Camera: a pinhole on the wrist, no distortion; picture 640 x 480 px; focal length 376.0 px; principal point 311.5 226.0 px. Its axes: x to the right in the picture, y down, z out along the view. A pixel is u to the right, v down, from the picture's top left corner.
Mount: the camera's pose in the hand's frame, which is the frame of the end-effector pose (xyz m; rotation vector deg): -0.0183 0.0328 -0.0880 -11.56 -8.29 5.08
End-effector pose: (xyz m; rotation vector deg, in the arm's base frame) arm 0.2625 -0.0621 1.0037 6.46 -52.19 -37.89
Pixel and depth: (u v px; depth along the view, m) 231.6 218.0 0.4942
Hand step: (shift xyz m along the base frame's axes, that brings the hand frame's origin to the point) -0.3217 0.2667 0.1381
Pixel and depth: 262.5 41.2 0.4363
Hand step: -0.3843 0.0606 0.1088
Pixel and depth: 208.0 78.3 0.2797
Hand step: -0.2181 0.0866 0.0219
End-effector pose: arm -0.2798 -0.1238 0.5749 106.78 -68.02 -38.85
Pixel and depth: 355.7 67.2 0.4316
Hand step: -0.2720 -0.0966 -0.2464
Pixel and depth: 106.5 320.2 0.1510
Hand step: -0.1256 0.0793 0.0578
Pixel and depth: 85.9 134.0 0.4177
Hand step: -0.3633 0.1909 -0.1661
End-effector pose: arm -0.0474 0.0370 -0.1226 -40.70 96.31 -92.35
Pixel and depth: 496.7 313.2 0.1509
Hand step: 0.0379 -0.0525 -0.1056
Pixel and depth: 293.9 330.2 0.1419
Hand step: 0.0694 0.0214 -0.0915
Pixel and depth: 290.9 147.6 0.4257
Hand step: 0.3306 -0.1289 -0.0113
